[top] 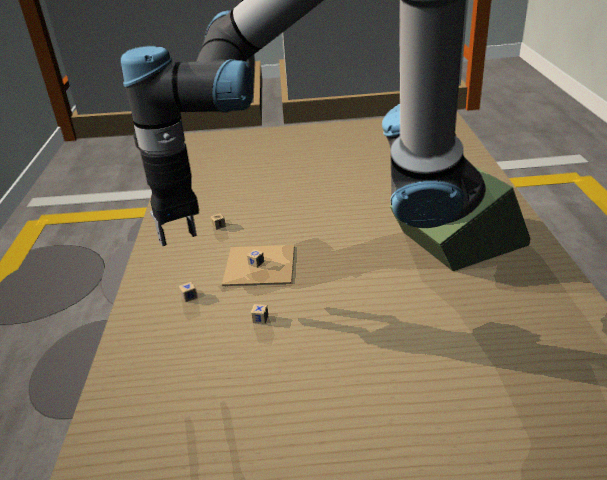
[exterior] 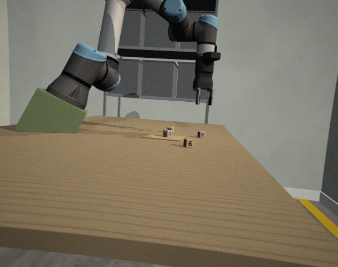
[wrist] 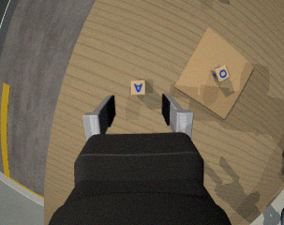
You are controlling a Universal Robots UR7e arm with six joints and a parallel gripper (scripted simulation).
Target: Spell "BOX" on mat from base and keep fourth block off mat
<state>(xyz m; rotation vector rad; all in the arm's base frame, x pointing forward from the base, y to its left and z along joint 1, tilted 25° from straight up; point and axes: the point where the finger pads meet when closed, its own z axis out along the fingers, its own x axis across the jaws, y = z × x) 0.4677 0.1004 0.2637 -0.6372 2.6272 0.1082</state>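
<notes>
Now: the B block 140 mm below my hand. From my hand the other things lie so: X block (150 mm behind, 140 mm below, 80 mm to the left); then O block (140 mm below, 120 mm behind, 100 mm to the right); then mat (150 mm below, 130 mm behind, 100 mm to the right).
</notes>
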